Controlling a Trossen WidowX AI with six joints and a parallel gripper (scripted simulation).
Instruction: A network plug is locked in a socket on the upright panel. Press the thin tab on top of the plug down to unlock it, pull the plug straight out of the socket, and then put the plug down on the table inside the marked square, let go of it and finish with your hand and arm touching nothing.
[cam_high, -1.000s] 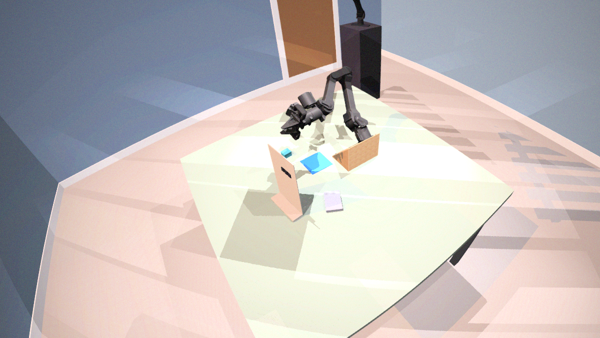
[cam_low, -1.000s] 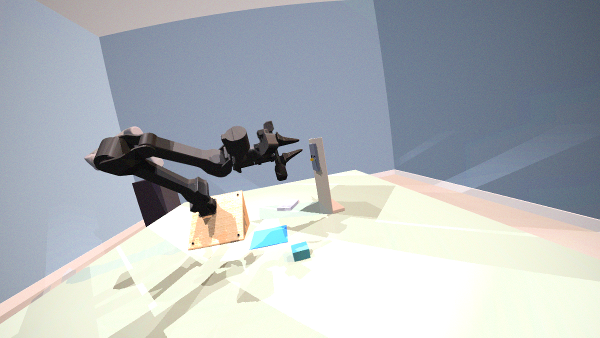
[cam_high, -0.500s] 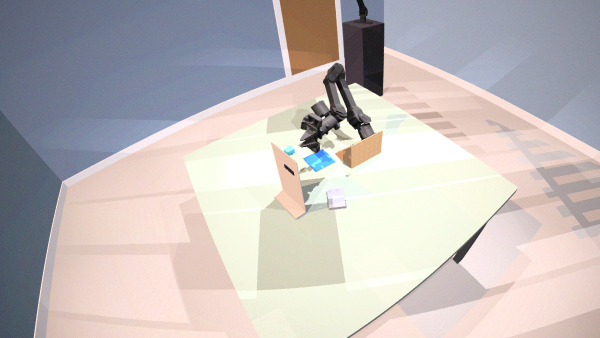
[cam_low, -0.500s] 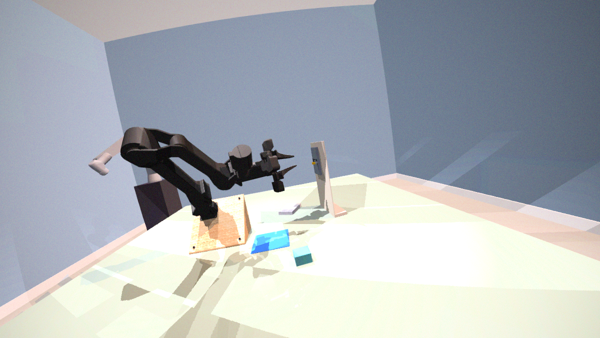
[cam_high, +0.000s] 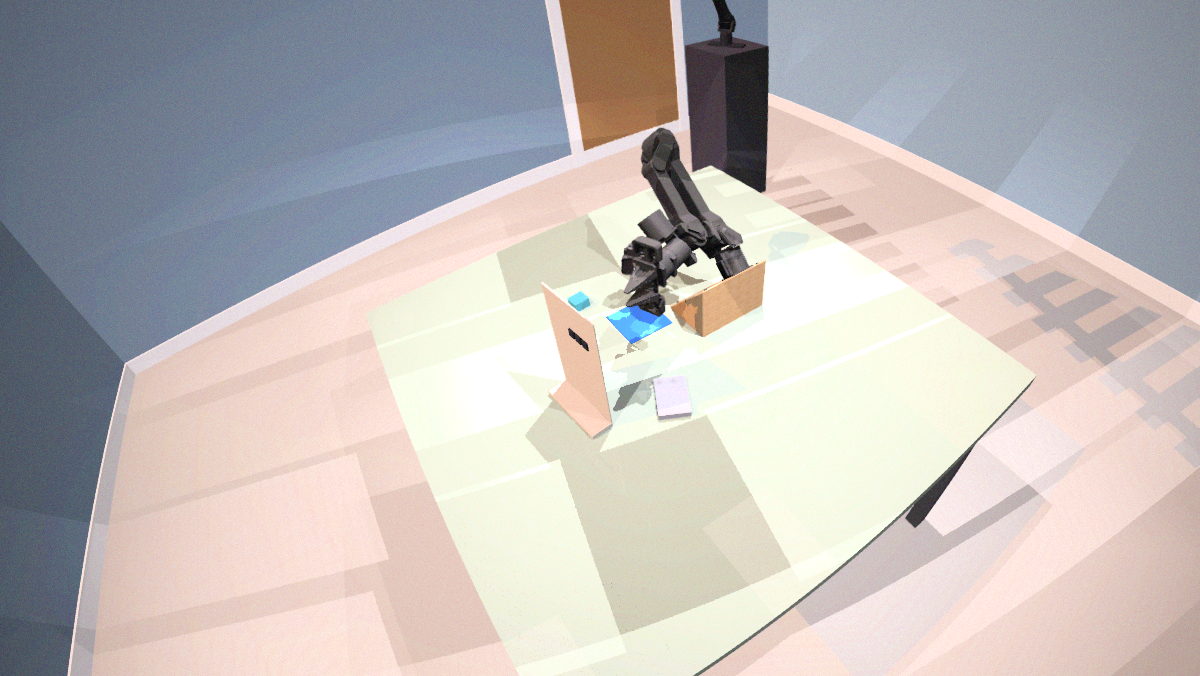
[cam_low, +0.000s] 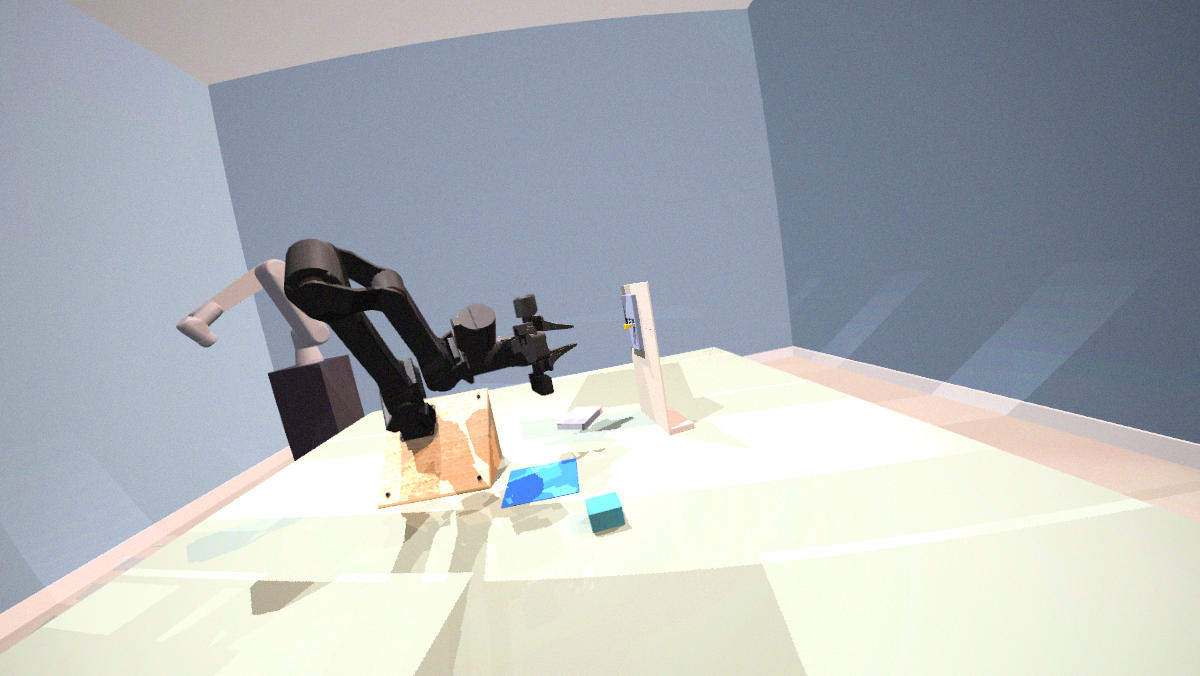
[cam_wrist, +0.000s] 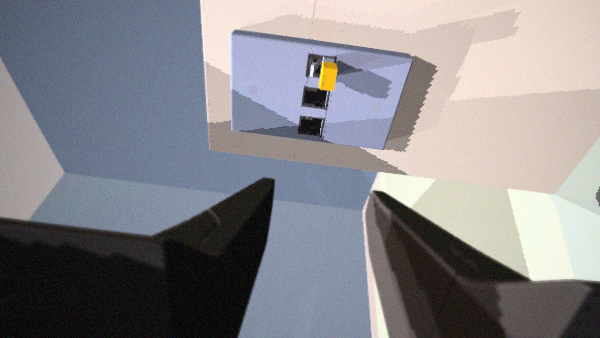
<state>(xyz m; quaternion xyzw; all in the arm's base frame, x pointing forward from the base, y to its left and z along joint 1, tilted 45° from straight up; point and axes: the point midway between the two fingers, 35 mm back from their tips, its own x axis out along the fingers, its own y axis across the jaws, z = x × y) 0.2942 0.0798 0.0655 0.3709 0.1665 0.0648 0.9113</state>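
Right now the network plug is 12 cm ahead of my gripper tip and 2 cm to the left of it. From my gripper tip the other things lie so: upright panel: 14 cm ahead, 3 cm to the left, 8 cm below; blue marked square: 10 cm behind, 14 cm to the right, 21 cm below; teal block: 1 cm behind, 28 cm to the right, 20 cm below.
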